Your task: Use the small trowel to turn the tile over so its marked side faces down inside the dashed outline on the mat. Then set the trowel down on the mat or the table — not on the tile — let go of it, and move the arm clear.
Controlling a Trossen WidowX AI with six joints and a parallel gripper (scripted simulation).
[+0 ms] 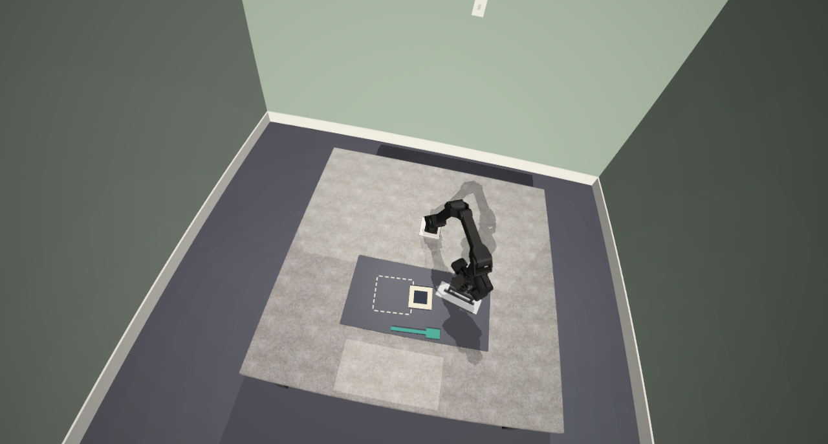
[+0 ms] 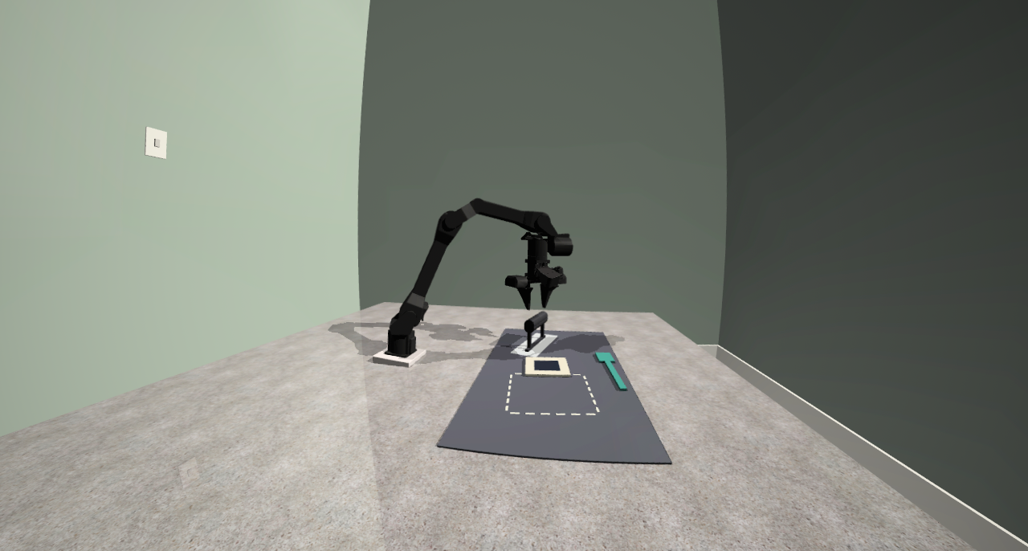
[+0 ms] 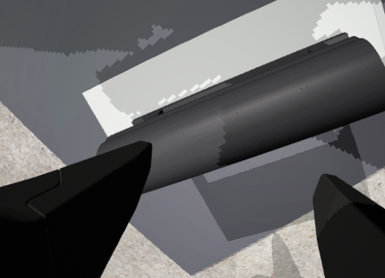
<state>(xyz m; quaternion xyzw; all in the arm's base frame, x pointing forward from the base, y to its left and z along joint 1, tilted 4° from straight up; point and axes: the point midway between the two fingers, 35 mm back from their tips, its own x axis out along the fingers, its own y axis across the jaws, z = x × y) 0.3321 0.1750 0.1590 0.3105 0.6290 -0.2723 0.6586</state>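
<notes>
Now: gripper tip 20 mm to the left of the white trowel and 70 mm above it. From my gripper tip the other things lie so: dark mat (60 mm ahead, 170 mm to the right, 130 mm below); then teal trowel (200 mm ahead, 150 mm to the right, 110 mm below); then beige tile (40 mm ahead, 170 mm to the right, 100 mm below).
</notes>
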